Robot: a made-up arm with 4 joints.
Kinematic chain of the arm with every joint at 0, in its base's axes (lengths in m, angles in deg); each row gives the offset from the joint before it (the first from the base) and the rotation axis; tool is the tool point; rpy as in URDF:
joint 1: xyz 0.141 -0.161 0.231 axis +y
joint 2: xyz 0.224 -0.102 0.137 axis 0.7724 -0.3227 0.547
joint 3: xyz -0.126 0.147 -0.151 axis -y
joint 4: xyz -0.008 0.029 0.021 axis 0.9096 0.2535 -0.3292
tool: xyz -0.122 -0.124 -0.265 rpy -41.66 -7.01 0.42
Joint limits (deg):
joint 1: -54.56..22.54
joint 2: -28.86..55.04
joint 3: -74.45..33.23
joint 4: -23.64..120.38
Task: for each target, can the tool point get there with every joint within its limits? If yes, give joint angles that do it. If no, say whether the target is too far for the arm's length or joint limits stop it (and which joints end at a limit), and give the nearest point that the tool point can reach.
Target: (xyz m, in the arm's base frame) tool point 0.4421 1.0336 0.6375
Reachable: no: too far | nearest point 0.2723 0.1968 0.4083 | short by 0.884 m
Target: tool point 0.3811 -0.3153 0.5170
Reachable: no: joint limits stop it (at a limit: joint 1, joint 3, joint 4) | nearest point 0.4265 -0.2311 0.2433 | short by 0.290 m
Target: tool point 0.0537 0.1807 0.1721
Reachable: yes | joints 1.81 18.19 23.75 85.78
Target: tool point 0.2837 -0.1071 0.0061
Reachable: yes | joints -36.51 19.62 1.55 8.68
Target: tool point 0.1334 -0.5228 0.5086
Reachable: no: joint limits stop it (at a limit: joint 1, joint 3, joint 4) | nearest point 0.0502 -0.2908 0.3188 | short by 0.311 m
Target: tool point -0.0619 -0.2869 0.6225
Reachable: no: joint limits stop it (at a limit: joint 1, joint 2, joint 3) | nearest point -0.0261 -0.1487 0.4874 | short by 0.197 m
